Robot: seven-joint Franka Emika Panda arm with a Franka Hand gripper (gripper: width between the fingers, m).
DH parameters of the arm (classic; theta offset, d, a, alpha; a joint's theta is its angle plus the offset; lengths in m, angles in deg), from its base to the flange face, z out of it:
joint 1: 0 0.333 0 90
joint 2: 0 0 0 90
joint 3: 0 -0.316 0.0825 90
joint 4: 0 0 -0.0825 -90
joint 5: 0 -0.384 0 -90
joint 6: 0 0 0.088 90
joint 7: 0 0.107 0 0
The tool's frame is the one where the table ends.
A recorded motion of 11 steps. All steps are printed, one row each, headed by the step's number.
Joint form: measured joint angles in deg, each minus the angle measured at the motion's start. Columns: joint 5, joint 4, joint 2, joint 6, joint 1, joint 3, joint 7.
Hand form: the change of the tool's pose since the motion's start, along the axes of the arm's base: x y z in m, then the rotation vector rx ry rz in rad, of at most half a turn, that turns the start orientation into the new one. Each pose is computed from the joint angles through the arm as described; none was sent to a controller.
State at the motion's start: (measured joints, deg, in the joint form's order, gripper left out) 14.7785 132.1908 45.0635 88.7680 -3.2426 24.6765 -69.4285
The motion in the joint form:
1: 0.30 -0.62 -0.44 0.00 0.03 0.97 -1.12
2: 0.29 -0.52 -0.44 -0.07 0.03 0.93 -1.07
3: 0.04 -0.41 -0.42 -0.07 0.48 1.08 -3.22
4: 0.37 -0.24 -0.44 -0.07 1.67 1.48 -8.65
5: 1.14 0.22 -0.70 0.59 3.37 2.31 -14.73
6: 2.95 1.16 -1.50 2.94 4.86 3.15 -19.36
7: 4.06 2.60 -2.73 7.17 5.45 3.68 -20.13
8: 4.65 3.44 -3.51 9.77 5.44 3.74 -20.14
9: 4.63 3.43 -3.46 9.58 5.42 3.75 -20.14
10: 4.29 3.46 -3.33 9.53 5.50 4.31 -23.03
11: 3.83 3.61 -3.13 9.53 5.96 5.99 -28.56
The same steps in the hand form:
1: -0.0013 -0.0080 0.0003 0.0037 -0.0016 0.0048
2: -0.0013 -0.0075 -0.0004 0.0045 0.0011 0.0050
3: 0.0002 -0.0057 -0.0016 0.0111 -0.0012 0.0490
4: 0.0035 -0.0029 -0.0040 0.0124 -0.0012 0.1604
5: 0.0096 -0.0009 -0.0101 0.0101 -0.0008 0.2878
6: 0.0196 -0.0012 -0.0200 -0.0167 0.0006 0.3892
7: 0.0321 -0.0017 -0.0323 -0.0479 -0.0144 0.4149
8: 0.0390 -0.0020 -0.0390 -0.0689 -0.0240 0.4201
9: 0.0383 -0.0020 -0.0390 -0.0671 -0.0222 0.4195
10: 0.0367 -0.0045 -0.0401 -0.0554 -0.0280 0.4632
11: 0.0333 -0.0114 -0.0449 -0.0292 -0.0399 0.5452

